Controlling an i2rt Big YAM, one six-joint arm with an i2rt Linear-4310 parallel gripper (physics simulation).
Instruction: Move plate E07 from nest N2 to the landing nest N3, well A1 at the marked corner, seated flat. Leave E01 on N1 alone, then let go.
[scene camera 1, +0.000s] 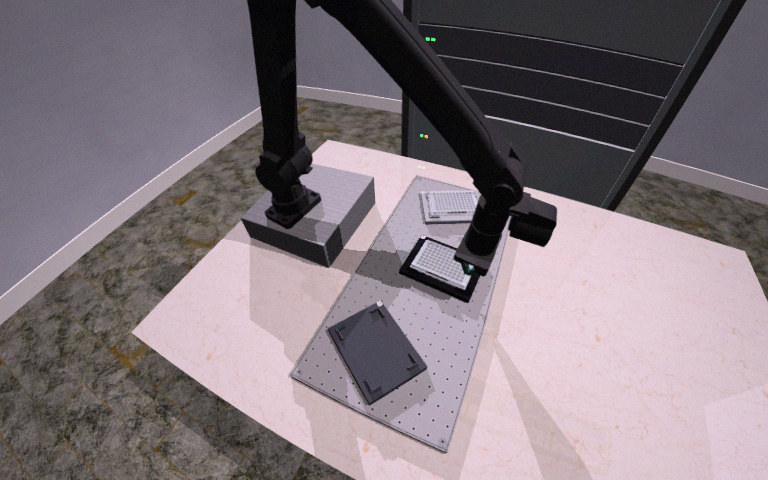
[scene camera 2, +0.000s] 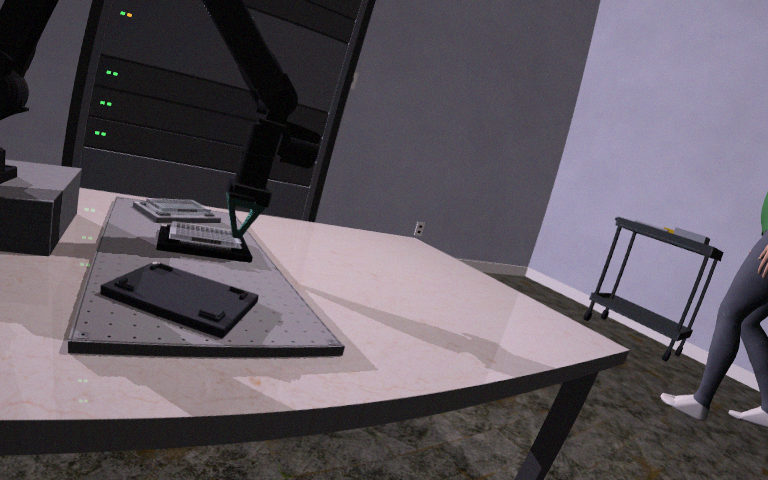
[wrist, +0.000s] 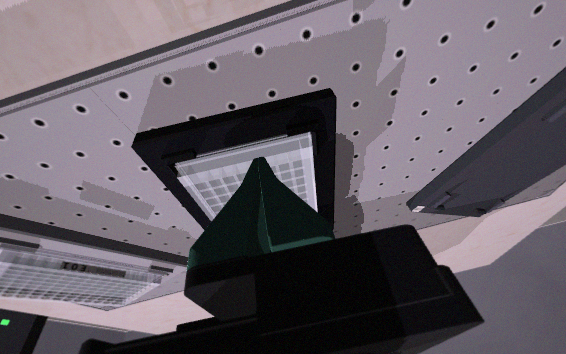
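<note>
Plate E07 (scene camera 1: 438, 262) (scene camera 2: 198, 233) (wrist: 300, 176), pale with a grid of wells, lies in the black nest N2 (scene camera 1: 434, 281) (scene camera 2: 198, 251) (wrist: 325, 125); whether it is fully flat is hard to tell. My gripper (scene camera 1: 470, 270) (scene camera 2: 237, 234) (wrist: 260, 164) is shut, its green fingertips together at the plate's right end in scene camera 2; I see no plate between them. Nest N3 (scene camera 1: 376, 353) (scene camera 2: 181, 297) (wrist: 500, 160) is dark and empty, with a white mark (scene camera 1: 379, 304) (scene camera 2: 155, 264) (wrist: 418, 209) at one corner. Plate E01 (scene camera 1: 453, 202) (scene camera 2: 175, 206) (wrist: 85, 285) rests on N1 (scene camera 1: 424, 212) (scene camera 2: 186, 218).
The nests stand on a perforated board (scene camera 1: 453, 384) (scene camera 2: 294, 328) (wrist: 440, 55). The arm base stands on a grey block (scene camera 1: 345, 186) (scene camera 2: 28, 226). A dark cabinet (scene camera 1: 538, 135) is behind the table. A cart (scene camera 2: 640, 315) and a person (scene camera 2: 736, 328) are at the far right.
</note>
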